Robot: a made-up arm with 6 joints.
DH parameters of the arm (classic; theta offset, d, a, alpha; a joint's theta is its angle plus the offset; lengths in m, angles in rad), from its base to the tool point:
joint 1: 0 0.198 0 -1.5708
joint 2: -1.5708 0 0.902 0
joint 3: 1.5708 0.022 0 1.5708
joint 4: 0 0.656 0 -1.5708
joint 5: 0 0 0 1.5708
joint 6: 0 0.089 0 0
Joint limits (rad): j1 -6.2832..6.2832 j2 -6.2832..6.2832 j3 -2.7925..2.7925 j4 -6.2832..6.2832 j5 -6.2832..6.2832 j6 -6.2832..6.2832
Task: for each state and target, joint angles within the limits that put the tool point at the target. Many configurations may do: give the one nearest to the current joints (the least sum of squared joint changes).
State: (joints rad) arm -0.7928 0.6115 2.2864 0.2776 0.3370 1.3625
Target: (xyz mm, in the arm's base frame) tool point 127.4 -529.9 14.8
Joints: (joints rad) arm -1.3876 0.9355 2.4178 0.2466 0.3152 1.3625
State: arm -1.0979 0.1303 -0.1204 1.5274 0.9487 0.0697
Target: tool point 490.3 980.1 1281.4
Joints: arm -1.9449 -0.5360 -0.5801 1.5769 1.0279 0.0697
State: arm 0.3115 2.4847 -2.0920 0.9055 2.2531 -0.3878
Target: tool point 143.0 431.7 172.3
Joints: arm 1.0603 2.2787 -2.7452 1.0248 2.1370 -0.3878
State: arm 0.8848 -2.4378 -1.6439 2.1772 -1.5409 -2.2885
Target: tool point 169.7 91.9 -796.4
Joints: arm 0.7775 -2.6297 -1.8336 2.1268 -1.5351 -2.2885
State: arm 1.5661 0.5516 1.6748 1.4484 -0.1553 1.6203
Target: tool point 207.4 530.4 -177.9
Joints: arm 1.1891 1.2148 2.3095 1.4640 -0.1918 1.6203
